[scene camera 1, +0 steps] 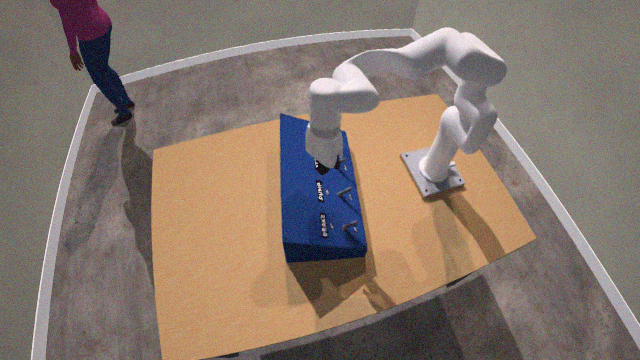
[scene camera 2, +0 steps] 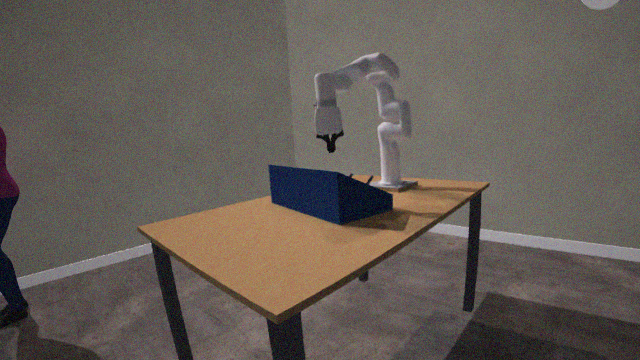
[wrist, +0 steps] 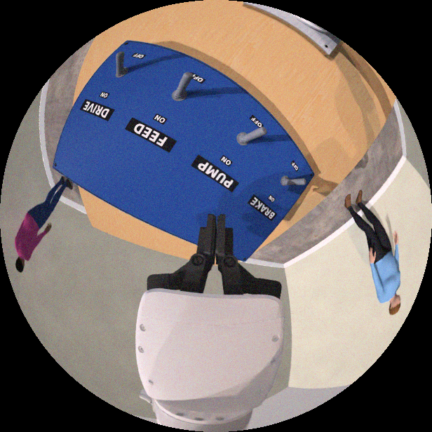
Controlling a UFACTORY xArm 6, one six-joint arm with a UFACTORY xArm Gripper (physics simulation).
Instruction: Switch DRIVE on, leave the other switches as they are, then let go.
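Pixels of known places: gripper, fingertip midpoint: (scene camera 1: 323, 171) (scene camera 2: 331, 152); arm's base, link origin: (scene camera 1: 433, 169) (scene camera 2: 391, 183).
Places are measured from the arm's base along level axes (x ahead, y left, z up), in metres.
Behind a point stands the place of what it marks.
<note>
The blue switch panel (scene camera 1: 300, 200) {z 0.129, x 0.558, y 0.088 m} (scene camera 2: 305, 192) {z 0.064, x 0.606, y 0.024 m} (wrist: 125, 165) stands on the table. In the wrist view, the DRIVE lever (wrist: 120, 65) leans toward its OFF mark. The FEED lever (wrist: 183, 86), PUMP lever (wrist: 253, 135) and BRAKE lever (wrist: 294, 181) lean to their OFF sides too. In scene camera 1, the PUMP lever (scene camera 1: 344, 192) {z 0.090, x 0.411, y 0.069 m} and BRAKE lever (scene camera 1: 350, 226) {z 0.090, x 0.429, y 0.189 m} show, while the arm hides the DRIVE lever. My gripper (scene camera 1: 327, 170) {z 0.201, x 0.480, y 0.050 m} (scene camera 2: 331, 149) {z 0.201, x 0.480, y 0.050 m} (wrist: 216, 222) is shut and empty, pointing down above the panel, clear of the levers.
The wooden table (scene camera 1: 215, 210) {z -0.021, x 0.852, y -0.026 m} (scene camera 2: 240, 250) {z -0.021, x 0.967, y 0.154 m} (wrist: 280, 60) carries the arm's grey base plate (scene camera 1: 435, 190) {z 0.000, x 0.038, y 0.094 m} (scene camera 2: 407, 186) {z -0.008, x 0.004, y 0.101 m} (wrist: 320, 43) beside the panel's lever side. A person in a magenta top (scene camera 1: 87, 20) (wrist: 30, 235) stands beyond the table. Another person in light blue (wrist: 386, 272) shows in the wrist view.
</note>
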